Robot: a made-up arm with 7 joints.
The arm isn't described. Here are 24 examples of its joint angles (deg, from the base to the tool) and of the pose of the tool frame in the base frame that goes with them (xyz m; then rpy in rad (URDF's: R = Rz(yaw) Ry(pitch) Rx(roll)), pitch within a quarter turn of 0, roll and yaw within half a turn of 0).
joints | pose
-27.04 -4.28 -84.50 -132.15 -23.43 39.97 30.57 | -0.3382 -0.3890 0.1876 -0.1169 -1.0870 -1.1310
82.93 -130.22 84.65 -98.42 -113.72 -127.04 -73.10 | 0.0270 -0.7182 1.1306 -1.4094 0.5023 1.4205
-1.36 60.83 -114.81 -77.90 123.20 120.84 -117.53 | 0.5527 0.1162 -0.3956 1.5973 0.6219 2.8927
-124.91 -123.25 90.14 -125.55 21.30 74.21 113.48 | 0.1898 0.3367 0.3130 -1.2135 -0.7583 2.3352
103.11 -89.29 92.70 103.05 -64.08 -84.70 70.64 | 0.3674 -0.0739 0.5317 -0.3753 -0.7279 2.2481
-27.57 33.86 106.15 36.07 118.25 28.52 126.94 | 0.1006 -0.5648 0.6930 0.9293 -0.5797 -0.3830
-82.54 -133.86 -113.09 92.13 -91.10 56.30 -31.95 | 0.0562 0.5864 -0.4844 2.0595 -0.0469 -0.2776
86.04 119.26 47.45 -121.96 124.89 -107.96 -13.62 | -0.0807 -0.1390 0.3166 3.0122 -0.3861 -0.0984
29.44 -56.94 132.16 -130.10 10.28 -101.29 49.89 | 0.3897 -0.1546 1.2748 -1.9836 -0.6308 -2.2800
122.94 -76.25 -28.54 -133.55 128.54 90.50 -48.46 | -0.7444 -0.9755 0.2188 -0.5622 -1.0829 -0.2138
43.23 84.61 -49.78 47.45 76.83 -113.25 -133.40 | 0.1856 0.5004 -0.0448 2.6729 -1.0416 1.1406
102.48 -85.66 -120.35 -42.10 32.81 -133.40 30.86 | 0.7845 0.0596 0.4780 -3.0275 0.8353 -0.8506
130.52 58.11 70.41 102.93 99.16 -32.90 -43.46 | 0.4537 -0.6368 -0.5678 0.3531 0.3411 1.8827
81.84 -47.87 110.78 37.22 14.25 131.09 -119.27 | 0.5191 -1.2130 0.5056 0.0958 0.3857 0.5692
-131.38 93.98 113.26 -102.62 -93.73 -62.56 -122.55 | -0.9190 0.4757 -0.4064 0.3485 -0.9981 -1.2423
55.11 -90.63 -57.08 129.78 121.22 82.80 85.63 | -0.9716 -0.2911 0.6289 -1.8030 0.6763 -2.9257
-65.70 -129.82 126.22 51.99 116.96 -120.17 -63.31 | 0.3493 1.1556 0.2121 -0.8725 -0.5562 -2.4509
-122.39 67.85 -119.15 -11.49 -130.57 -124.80 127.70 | 0.1216 -0.7427 0.3809 -2.2491 0.1520 -1.9466
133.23 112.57 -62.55 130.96 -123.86 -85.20 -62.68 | 0.6152 -0.1074 -0.2415 0.0599 -0.9001 1.6129
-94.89 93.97 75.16 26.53 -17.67 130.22 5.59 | 0.5254 1.0946 0.1609 -1.3119 1.2308 1.3743
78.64 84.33 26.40 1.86 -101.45 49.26 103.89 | -0.0141 0.0926 0.8158 0.2033 -1.1219 -3.0508
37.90 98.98 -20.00 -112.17 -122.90 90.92 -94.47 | 0.7344 -0.0393 -0.2647 1.1523 -0.1193 2.5326
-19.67 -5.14 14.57 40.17 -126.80 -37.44 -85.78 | 0.2578 0.2641 0.9737 -0.7628 0.7754 0.6793
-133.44 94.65 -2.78 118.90 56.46 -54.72 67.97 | 0.5083 0.0445 0.4369 -1.4986 -0.1956 -0.3477
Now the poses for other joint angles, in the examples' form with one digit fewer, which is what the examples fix.
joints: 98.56 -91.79 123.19 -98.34 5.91 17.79 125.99
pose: -0.115 -0.653 -0.313 1.404 0.256 -2.052
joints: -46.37 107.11 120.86 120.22 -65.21 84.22 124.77
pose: 0.336 0.414 0.955 -2.316 -0.620 -1.363
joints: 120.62 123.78 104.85 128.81 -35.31 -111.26 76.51
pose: -0.154 0.115 -0.002 -2.379 0.796 1.031
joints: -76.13 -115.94 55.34 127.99 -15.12 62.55 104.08
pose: -0.801 0.629 0.525 -0.679 0.218 -2.471
